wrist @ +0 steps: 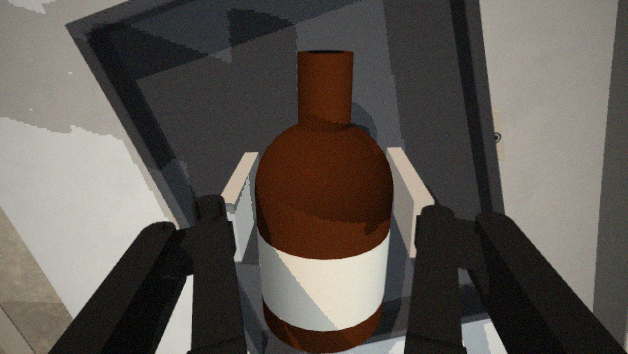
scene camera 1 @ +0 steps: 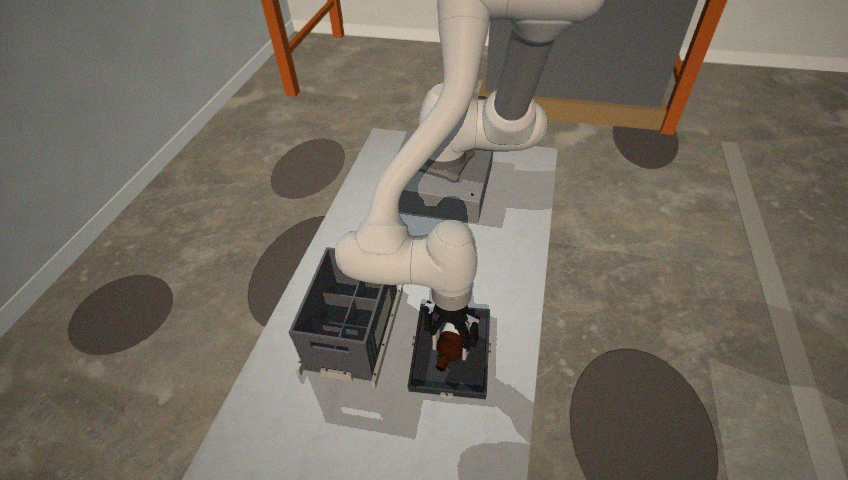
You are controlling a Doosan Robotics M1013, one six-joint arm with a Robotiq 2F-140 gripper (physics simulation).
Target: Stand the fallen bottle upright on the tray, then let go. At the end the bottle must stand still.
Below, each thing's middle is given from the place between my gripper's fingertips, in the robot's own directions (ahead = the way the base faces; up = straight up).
Now: the brown bottle [scene camera 1: 449, 345] 1 cm behind my hand and 2 cm above it. From my hand the other things lie so: grey divided crate [scene camera 1: 340, 325] 4 cm ahead, 27 cm to the right, 6 cm above; then dark tray [scene camera 1: 467, 378] 1 cm behind, 1 cm below.
